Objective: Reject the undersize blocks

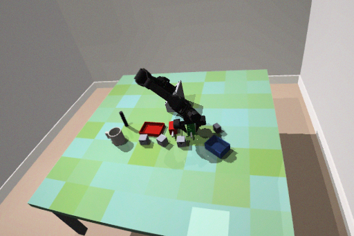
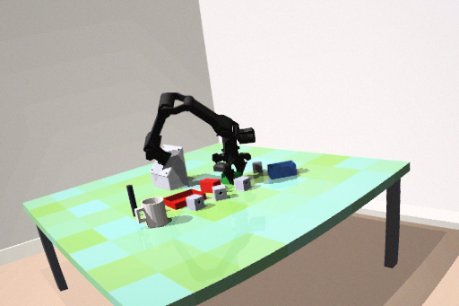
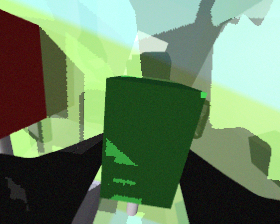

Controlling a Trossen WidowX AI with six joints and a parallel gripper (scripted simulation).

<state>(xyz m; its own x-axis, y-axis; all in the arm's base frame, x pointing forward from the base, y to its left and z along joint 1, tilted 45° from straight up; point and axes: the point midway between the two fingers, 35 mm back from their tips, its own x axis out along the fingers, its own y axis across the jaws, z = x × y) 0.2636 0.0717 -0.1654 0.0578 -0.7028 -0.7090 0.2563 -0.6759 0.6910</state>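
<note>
My gripper tip is 9 cm short of the steel block, 4 cm to the left of it and 2 cm below it. From my gripper tip the other things lie so: green GO gauge (2 cm above, 1 cm ahead); then blue tray (17 cm to the left, 11 cm ahead, 1 cm above); then darker grey block (15 cm to the left, 3 cm behind, 2 cm above).
</note>
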